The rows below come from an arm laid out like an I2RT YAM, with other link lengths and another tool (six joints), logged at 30 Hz.
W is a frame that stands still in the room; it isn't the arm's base.
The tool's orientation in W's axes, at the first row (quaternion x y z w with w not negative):
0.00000, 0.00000, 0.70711, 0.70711
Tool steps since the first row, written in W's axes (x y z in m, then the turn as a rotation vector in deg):
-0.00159, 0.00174, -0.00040, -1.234, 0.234, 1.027
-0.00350, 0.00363, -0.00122, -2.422, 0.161, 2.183
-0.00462, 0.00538, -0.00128, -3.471, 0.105, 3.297
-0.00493, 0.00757, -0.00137, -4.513, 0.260, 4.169
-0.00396, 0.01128, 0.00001, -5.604, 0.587, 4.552
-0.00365, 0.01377, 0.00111, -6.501, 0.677, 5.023
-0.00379, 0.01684, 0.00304, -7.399, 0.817, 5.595
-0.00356, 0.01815, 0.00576, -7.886, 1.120, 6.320
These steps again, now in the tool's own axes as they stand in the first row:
0.00174, 0.00159, -0.00040, 0.234, 1.234, 1.027
0.00363, 0.00350, -0.00122, 0.161, 2.422, 2.183
0.00538, 0.00462, -0.00128, 0.105, 3.471, 3.297
0.00757, 0.00493, -0.00137, 0.260, 4.513, 4.169
0.01128, 0.00396, 0.00001, 0.587, 5.604, 4.552
0.01377, 0.00365, 0.00111, 0.677, 6.501, 5.023
0.01684, 0.00379, 0.00304, 0.817, 7.399, 5.595
0.01815, 0.00356, 0.00576, 1.120, 7.886, 6.320

